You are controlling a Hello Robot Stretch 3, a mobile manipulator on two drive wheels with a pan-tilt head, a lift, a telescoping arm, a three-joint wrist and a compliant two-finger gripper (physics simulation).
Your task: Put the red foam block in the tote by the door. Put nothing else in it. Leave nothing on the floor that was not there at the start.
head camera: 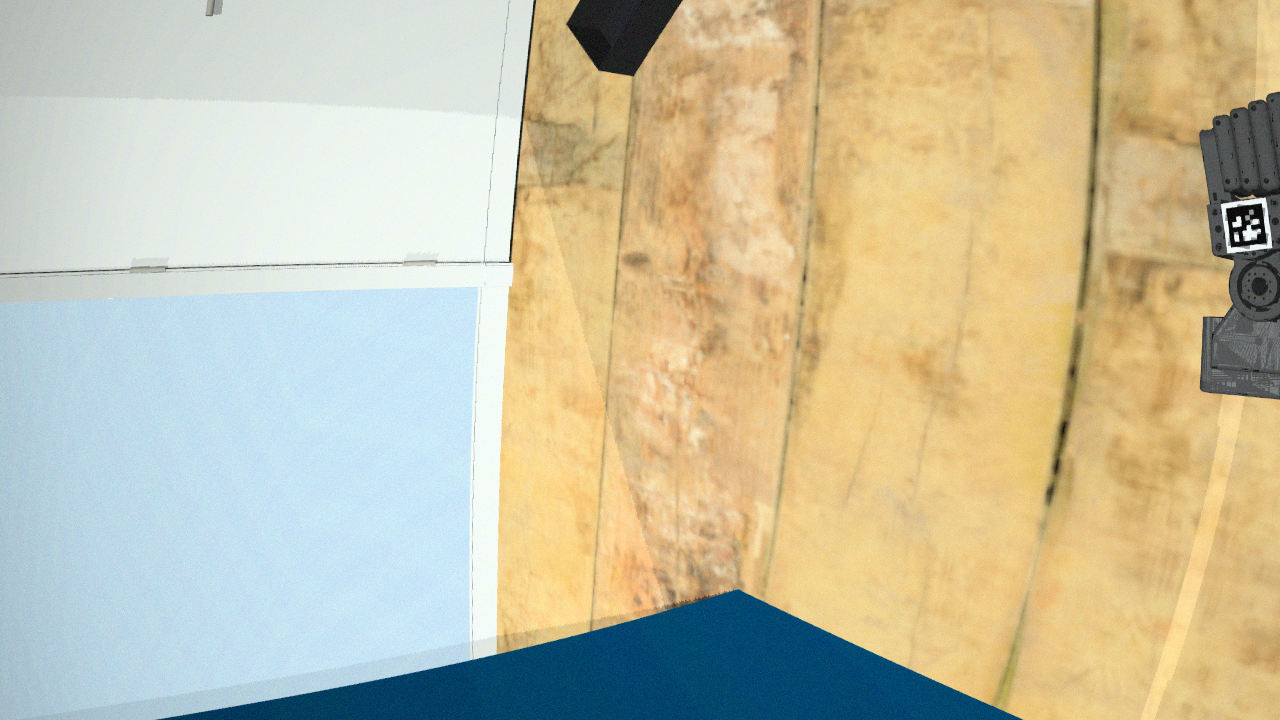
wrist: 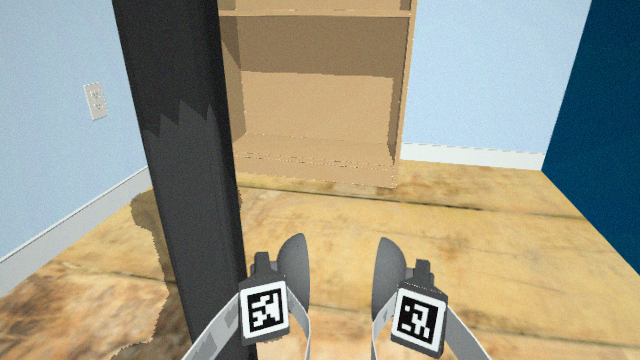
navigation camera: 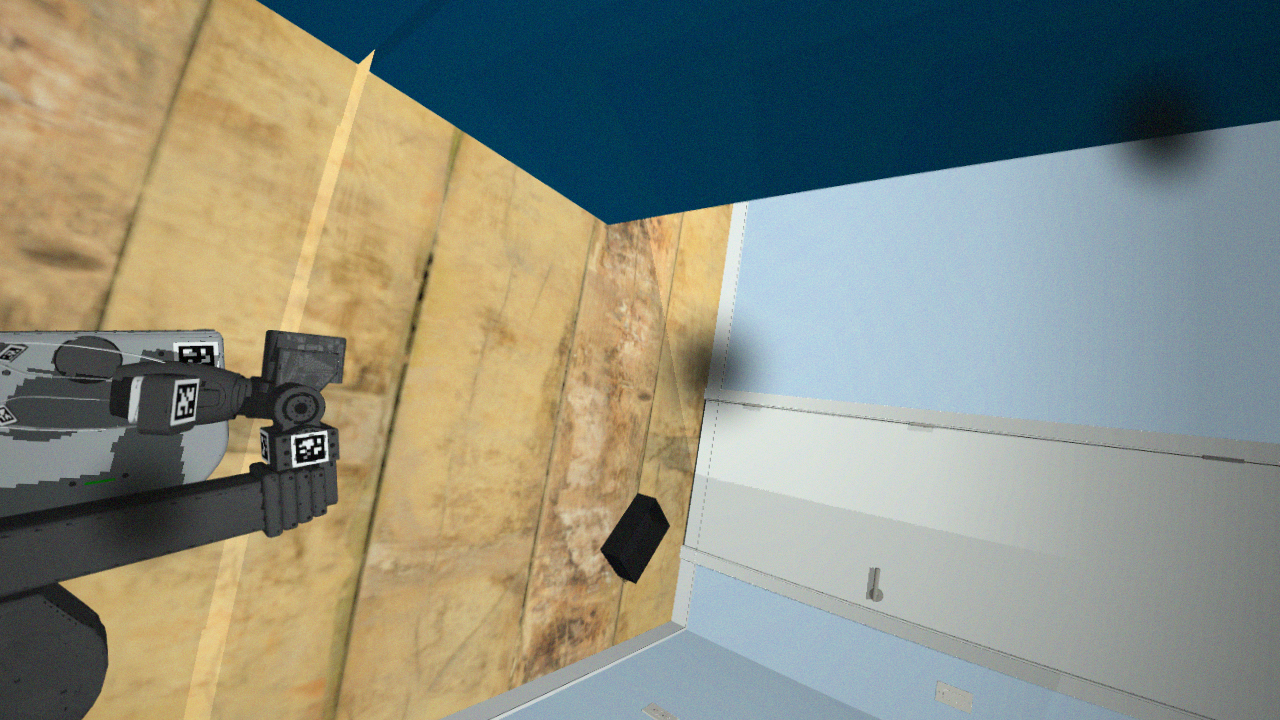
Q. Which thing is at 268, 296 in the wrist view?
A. My gripper.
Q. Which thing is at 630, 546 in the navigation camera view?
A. A black tote.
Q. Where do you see a white door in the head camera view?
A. At 155, 155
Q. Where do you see a bookshelf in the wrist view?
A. At 323, 98
